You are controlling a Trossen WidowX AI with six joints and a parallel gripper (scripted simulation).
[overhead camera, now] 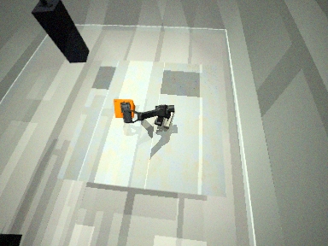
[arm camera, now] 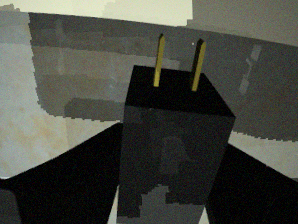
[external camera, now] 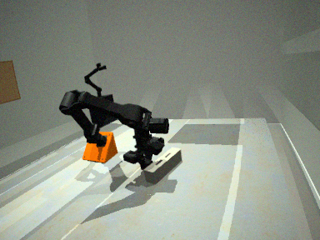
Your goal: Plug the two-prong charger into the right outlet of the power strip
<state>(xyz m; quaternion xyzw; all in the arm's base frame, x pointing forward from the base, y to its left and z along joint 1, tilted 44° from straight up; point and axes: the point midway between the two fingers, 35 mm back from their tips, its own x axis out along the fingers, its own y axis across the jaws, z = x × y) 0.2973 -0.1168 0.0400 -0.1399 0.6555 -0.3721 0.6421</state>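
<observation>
Right now my gripper tip is 2 cm short of the two-prong charger, 1 cm to the left of it and 1 cm below it.
</observation>
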